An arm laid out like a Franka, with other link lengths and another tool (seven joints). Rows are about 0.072 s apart.
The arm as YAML. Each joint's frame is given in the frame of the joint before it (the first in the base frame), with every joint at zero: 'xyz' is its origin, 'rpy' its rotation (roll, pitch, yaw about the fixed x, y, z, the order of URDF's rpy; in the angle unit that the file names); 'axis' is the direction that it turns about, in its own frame. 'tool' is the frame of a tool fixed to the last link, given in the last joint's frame.
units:
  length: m
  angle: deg
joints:
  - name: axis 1
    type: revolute
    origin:
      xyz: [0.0, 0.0, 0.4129]
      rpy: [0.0, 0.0, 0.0]
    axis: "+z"
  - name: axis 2
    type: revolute
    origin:
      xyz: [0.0, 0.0, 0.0]
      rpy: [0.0, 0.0, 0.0]
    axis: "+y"
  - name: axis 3
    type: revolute
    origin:
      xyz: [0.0, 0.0, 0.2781]
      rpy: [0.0, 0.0, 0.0]
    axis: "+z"
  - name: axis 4
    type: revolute
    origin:
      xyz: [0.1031, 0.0, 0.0]
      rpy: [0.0, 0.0, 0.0]
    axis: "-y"
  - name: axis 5
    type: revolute
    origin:
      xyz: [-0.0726, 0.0, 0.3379]
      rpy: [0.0, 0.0, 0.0]
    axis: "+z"
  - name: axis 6
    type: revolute
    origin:
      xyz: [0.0, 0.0, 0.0]
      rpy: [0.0, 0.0, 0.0]
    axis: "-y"
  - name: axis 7
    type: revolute
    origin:
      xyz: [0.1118, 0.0, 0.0]
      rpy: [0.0, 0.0, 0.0]
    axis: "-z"
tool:
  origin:
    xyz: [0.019, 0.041, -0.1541]
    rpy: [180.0, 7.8, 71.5]
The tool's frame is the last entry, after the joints.
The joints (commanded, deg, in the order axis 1, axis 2, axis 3, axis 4, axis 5, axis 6, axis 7), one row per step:
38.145, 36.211, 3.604, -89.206, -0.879, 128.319, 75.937
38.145, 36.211, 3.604, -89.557, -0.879, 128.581, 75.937
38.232, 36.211, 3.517, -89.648, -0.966, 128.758, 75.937
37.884, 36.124, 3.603, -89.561, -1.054, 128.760, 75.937
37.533, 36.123, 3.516, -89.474, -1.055, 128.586, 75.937
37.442, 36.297, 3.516, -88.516, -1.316, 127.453, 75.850
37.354, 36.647, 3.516, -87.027, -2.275, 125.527, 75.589
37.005, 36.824, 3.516, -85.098, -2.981, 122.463, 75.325
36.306, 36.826, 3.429, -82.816, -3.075, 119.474, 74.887
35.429, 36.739, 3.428, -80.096, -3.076, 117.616, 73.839
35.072, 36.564, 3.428, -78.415, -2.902, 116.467, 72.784
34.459, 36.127, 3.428, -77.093, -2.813, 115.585, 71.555
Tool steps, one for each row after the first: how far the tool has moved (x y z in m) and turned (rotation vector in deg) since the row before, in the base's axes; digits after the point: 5 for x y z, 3 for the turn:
-0.00087, -0.00063, -0.00220, -0.057, 0.069, 0.007
-0.00006, 0.00007, -0.00028, -0.035, -0.143, 0.067
0.00276, -0.00225, 0.00188, 0.099, -0.153, -0.230
0.00353, -0.00420, 0.00022, -0.099, 0.032, -0.420
0.00207, -0.00015, 0.00263, -0.391, 0.117, 0.133
0.00248, -0.00037, 0.00273, -1.120, 0.054, 0.677
0.00420, -0.00372, 0.00555, -1.345, 0.566, 0.220
0.00867, -0.00669, 0.01106, -0.620, 0.415, -0.393
0.01263, -0.00466, 0.01924, 0.537, -0.769, 0.052
0.00581, -0.00085, 0.01357, 0.505, -0.484, 0.549
0.00709, -0.00392, 0.01473, 0.525, -0.685, 0.523

